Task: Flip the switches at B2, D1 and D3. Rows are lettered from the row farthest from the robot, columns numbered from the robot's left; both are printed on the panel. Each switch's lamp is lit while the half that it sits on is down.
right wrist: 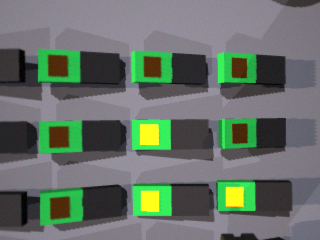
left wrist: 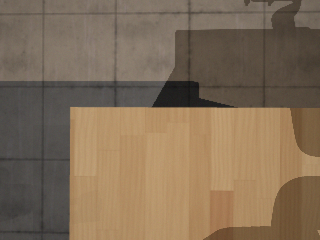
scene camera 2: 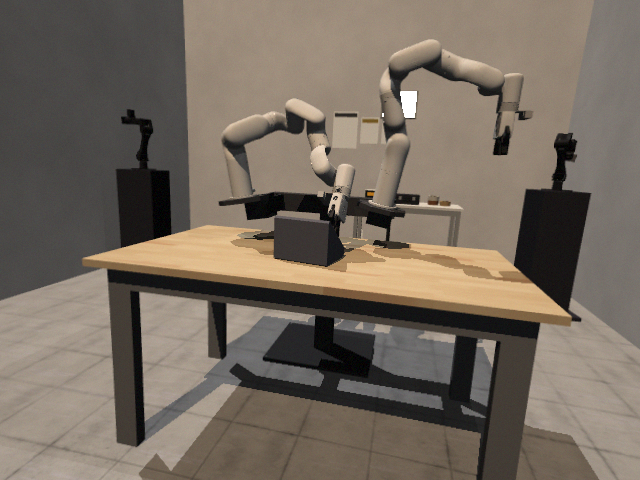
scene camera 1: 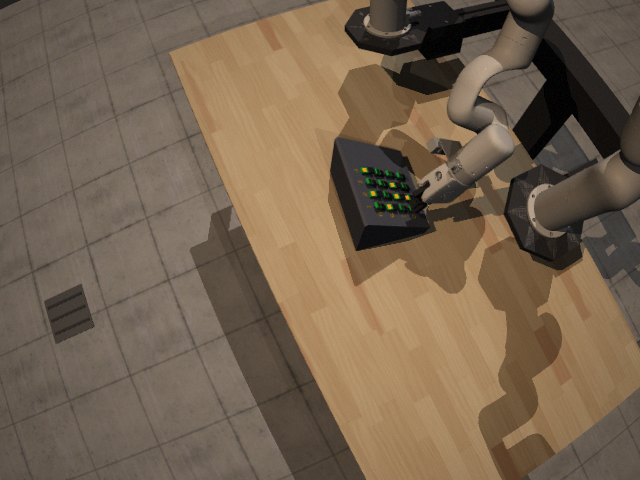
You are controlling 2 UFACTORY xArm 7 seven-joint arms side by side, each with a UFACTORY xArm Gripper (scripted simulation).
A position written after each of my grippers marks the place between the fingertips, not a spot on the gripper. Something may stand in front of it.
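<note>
Switch B2 (right wrist: 58, 206) visible. My left gripper (scene camera 2: 499, 155). My right gripper (scene camera 1: 412, 207).
</note>
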